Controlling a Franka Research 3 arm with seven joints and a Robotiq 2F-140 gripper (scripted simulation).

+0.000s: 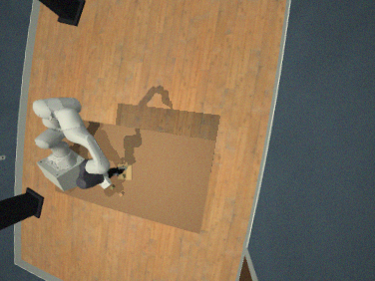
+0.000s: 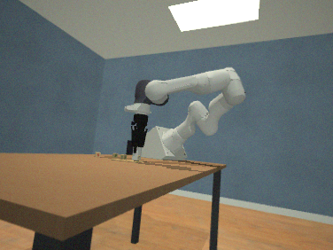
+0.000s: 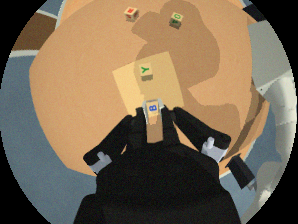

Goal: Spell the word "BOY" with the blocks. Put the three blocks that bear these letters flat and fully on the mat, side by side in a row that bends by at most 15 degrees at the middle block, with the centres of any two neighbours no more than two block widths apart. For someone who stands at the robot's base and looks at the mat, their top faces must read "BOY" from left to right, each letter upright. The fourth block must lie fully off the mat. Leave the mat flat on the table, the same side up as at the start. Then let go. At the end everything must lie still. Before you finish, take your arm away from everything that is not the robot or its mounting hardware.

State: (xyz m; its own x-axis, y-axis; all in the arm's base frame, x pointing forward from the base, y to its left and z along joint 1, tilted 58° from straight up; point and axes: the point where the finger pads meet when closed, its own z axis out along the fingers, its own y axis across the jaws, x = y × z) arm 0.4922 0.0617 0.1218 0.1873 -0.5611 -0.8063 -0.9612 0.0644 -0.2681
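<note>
The mat lies 4 cm to the right of my hand, 4 cm below it and 1 cm ahead of it.
</note>
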